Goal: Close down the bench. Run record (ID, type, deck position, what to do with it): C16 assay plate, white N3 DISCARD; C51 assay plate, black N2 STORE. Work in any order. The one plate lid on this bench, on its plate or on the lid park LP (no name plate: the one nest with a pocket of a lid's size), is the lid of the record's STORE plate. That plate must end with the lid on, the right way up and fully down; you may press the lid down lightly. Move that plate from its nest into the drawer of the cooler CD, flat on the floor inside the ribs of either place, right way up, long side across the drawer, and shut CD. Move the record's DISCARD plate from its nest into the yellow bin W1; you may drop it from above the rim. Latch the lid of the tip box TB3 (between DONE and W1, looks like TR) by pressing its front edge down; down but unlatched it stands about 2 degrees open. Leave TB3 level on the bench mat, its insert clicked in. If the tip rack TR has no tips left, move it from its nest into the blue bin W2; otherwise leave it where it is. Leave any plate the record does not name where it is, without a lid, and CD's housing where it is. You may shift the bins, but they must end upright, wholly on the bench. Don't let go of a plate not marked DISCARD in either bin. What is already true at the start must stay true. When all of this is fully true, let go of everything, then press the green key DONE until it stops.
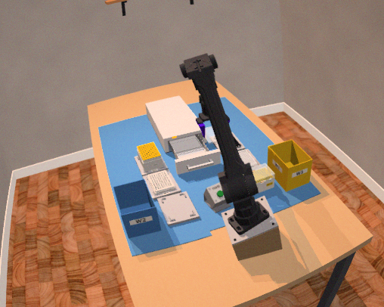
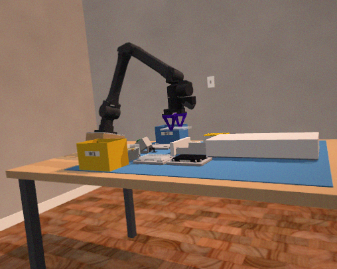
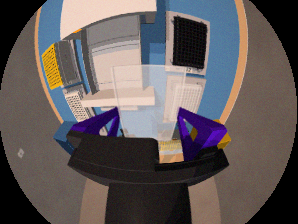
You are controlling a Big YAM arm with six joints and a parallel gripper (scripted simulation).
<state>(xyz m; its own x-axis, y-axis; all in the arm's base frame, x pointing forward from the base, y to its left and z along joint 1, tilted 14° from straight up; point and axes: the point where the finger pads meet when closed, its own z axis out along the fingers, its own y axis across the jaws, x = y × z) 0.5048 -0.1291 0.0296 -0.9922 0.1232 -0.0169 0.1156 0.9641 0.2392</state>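
Now: the black plate 10 cm ahead of my hand, 11 cm to the right of it and 12 cm below it. From my hand the other things lie so: cooler CD: 23 cm ahead, 6 cm to the left, 11 cm below; cooler drawer: 10 cm ahead, 8 cm to the left, 12 cm below; plate lid: right at my hand.
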